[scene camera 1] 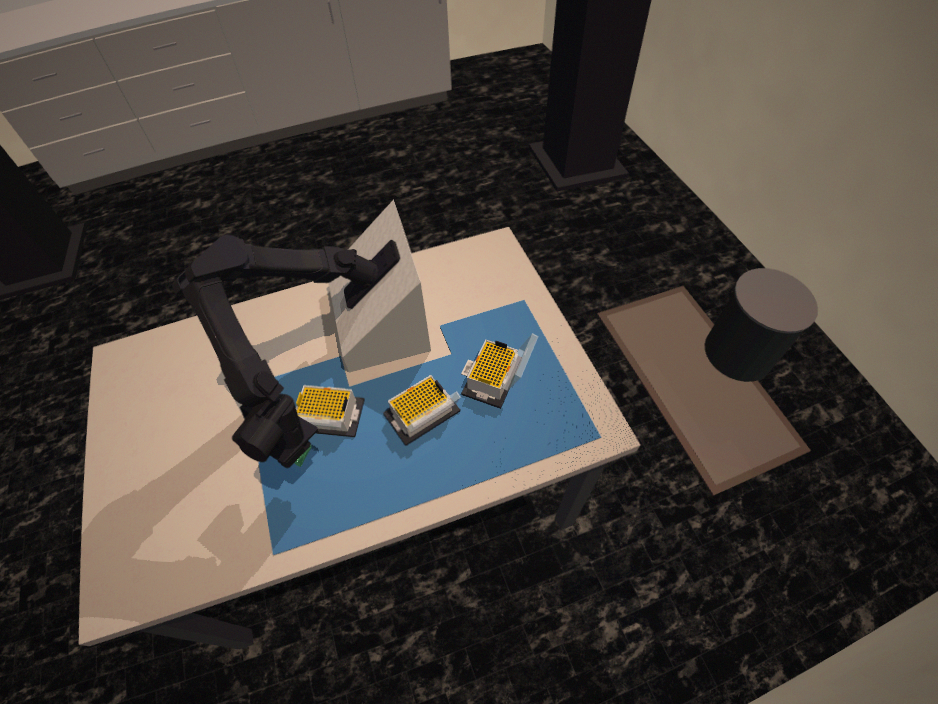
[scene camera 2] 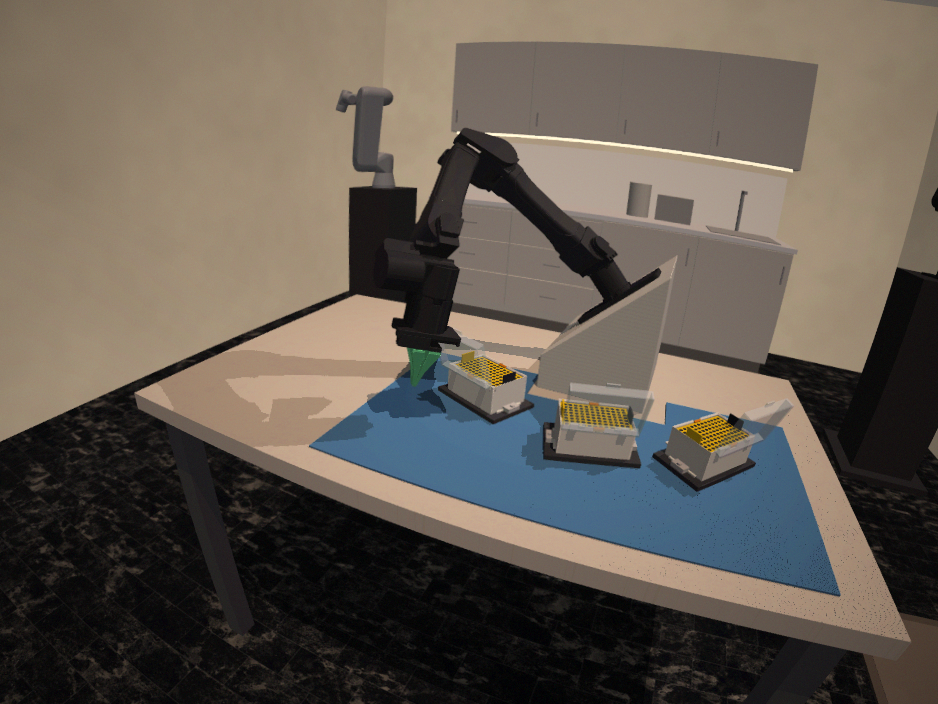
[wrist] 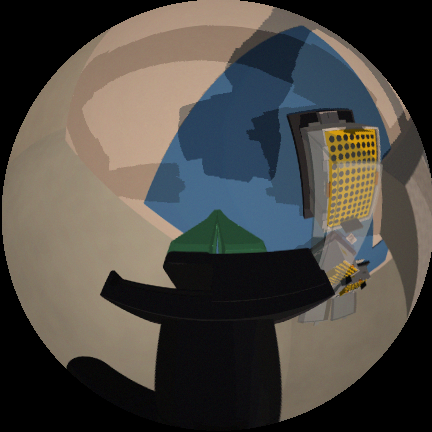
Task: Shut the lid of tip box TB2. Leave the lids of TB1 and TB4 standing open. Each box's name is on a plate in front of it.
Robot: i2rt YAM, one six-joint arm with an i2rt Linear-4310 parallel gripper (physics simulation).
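Frame: origin at the arm's base, x ahead, y left, z up, level; metres.
Where they show: gripper, fingertip midpoint: (scene camera 1: pixel 298 464) (scene camera 2: pixel 413 385) (wrist: pixel 216 214); arm's base at its link origin: (scene camera 1: pixel 372 275) (scene camera 2: pixel 620 298).
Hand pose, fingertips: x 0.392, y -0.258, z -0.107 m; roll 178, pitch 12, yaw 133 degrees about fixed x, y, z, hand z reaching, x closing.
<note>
Things, the pixels of their top centre, and the offset from my fingertips. "spot": a spot on its surface instead. Level surfaces: height alone.
- left box's clear lid at a spot on its surface: (scene camera 2: pixel 460 345) spot: 0.056 m back, 0.055 m left, 0.064 m up
- middle lid at a spot on its surface: (scene camera 2: pixel 609 394) spot: 0.003 m ahead, 0.313 m left, 0.072 m up
- right lid at its top centre: (scene camera 2: pixel 764 398) (scene camera 1: pixel 521 350) (wrist: pixel 346 317) 0.086 m back, 0.537 m left, 0.084 m up
- blue mat at its surface level: 0.070 m down
- pale table at its surface level: 0.073 m down
Three white tip boxes with yellow racks stand on dark bases: a left one (scene camera 1: pixel 325 405) (scene camera 2: pixel 484 384) (wrist: pixel 350 190), a middle one (scene camera 1: pixel 421 403) (scene camera 2: pixel 596 435) and a right one (scene camera 1: pixel 492 369) (scene camera 2: pixel 709 448). The name plates cannot be read, so which is TB2 cannot be told. The left box's clear lid (scene camera 2: pixel 460 345) is raised at a tilt, partly hidden behind the gripper; its exact angle is unclear. The middle lid (scene camera 2: pixel 609 394) and right lid (scene camera 2: pixel 765 419) (scene camera 1: pixel 528 356) stand open. My gripper (scene camera 1: pixel 303 456) (scene camera 2: pixel 416 371) (wrist: pixel 216 214) is shut and empty, above the mat beside the left box.
A blue mat (scene camera 1: pixel 424 469) (scene camera 2: pixel 492 462) (wrist: pixel 245 200) lies under the boxes on the pale table (scene camera 1: pixel 151 378) (scene camera 2: pixel 250 371). The arm's wedge-shaped mount (scene camera 1: pixel 386 325) (scene camera 2: pixel 606 367) stands behind the boxes. The middle and right boxes also show small at the lower right in the wrist view.
</note>
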